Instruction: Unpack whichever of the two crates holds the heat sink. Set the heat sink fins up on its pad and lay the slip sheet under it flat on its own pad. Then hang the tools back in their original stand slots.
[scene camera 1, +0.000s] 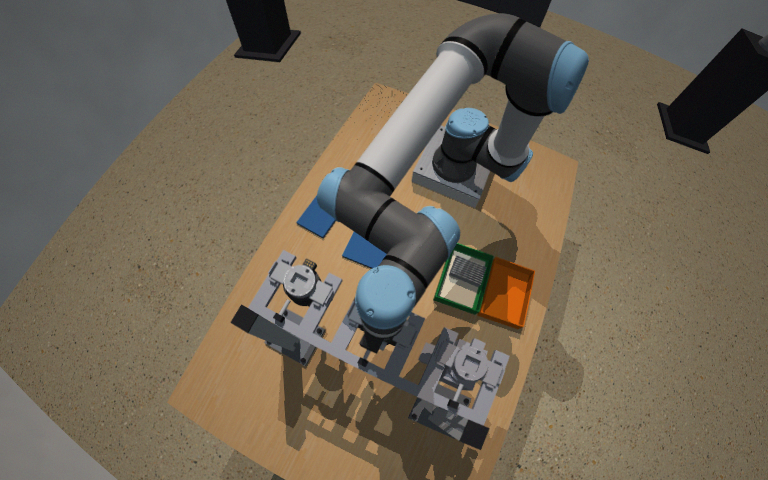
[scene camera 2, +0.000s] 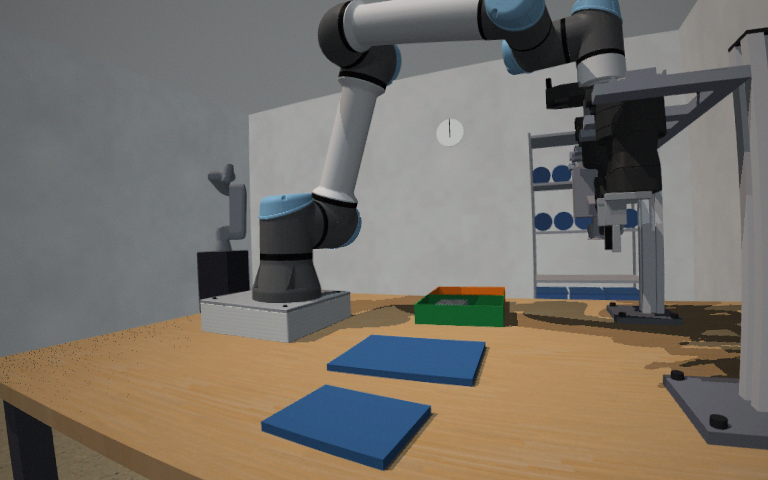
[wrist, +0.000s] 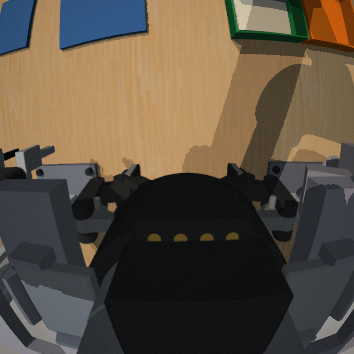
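Seen in the pictures: arm's base at its link origin: (scene camera 1: 453, 164) (scene camera 2: 287, 296).
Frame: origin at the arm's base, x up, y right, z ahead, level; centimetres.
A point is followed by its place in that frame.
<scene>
The heat sink (scene camera 1: 467, 270) @(y -10.9, x -3.5, z 35.5 cm) (scene camera 2: 451, 302) @(y -11.9, x -3.0, z 35.4 cm) lies in the green crate (scene camera 1: 447, 304) @(y -7.2, x -5.5, z 46.9 cm) (scene camera 2: 459, 315) @(y -3.7, x -4.3, z 37.5 cm) (wrist: 270, 37) @(y -9.7, x -4.7, z 47.0 cm), its ridged fin side showing, on the cream slip sheet (scene camera 1: 460, 295) @(y -10.7, x -6.0, z 43.0 cm) (wrist: 262, 15) @(y -10.0, x -6.0, z 42.2 cm). The orange crate (scene camera 1: 512, 294) @(y -27.1, x -6.1, z 38.7 cm) (scene camera 2: 470, 291) @(y -31.1, x -3.4, z 39.7 cm) (wrist: 332, 25) @(y -26.7, x -6.1, z 43.4 cm) beside it shows no item inside. Two blue pads (scene camera 1: 316, 219) @(y 39.6, x -5.5, z 30.3 cm) (scene camera 1: 362, 251) @(y 21.8, x -5.5, z 37.1 cm) (scene camera 2: 346, 421) @(y 40.3, x -5.5, z 28.0 cm) (scene camera 2: 407, 359) @(y 21.2, x -5.5, z 30.8 cm) (wrist: 15, 25) @(y 37.9, x -5.5, z 29.2 cm) (wrist: 102, 22) @(y 18.3, x -5.5, z 38.3 cm) lie bare. The arm's wrist is over the middle stand slot, at the black gripper there. This gripper (wrist: 184, 169) is open, its fingertips wide apart; the wrist hides it in scene camera 1.
The stand rail (scene camera 1: 334, 348) @(y 16.6, x 27.7, z 69.8 cm) runs under the wrist. A tool (scene camera 1: 300, 281) @(y 26.9, x 28.3, z 59.3 cm) hangs in the left slot and another tool (scene camera 1: 470, 363) @(y -8.6, x 28.3, z 66.3 cm) in the right slot. Fork arms flank the gripper closely on both sides. The crates stand between the stand and the robot base (scene camera 1: 450, 183) @(y -0.1, x -0.2, z 8.2 cm) (scene camera 2: 243, 322) @(y 11.0, x -3.5, z -4.0 cm).
</scene>
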